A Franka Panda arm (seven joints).
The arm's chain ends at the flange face. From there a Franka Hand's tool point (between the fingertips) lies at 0.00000 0.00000 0.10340 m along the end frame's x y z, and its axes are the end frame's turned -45 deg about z.
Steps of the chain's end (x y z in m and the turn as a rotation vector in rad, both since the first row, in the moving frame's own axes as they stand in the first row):
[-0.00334, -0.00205, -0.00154, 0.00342, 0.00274, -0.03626]
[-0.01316, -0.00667, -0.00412, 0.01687, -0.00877, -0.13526]
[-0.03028, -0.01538, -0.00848, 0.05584, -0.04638, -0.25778]
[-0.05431, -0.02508, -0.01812, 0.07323, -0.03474, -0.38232]
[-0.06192, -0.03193, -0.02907, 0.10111, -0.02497, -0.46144]
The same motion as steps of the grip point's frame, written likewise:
[-0.00046, -0.00387, -0.00154, 0.00048, 0.00436, -0.03626]
[-0.00413, -0.01593, -0.00414, 0.01813, 0.00573, -0.13526]
[-0.01081, -0.03976, -0.00875, 0.07228, 0.00669, -0.25778]
[-0.01942, -0.06436, -0.01846, 0.07635, 0.02722, -0.38232]
[-0.01793, -0.07650, -0.02962, 0.08915, 0.05384, -0.46144]

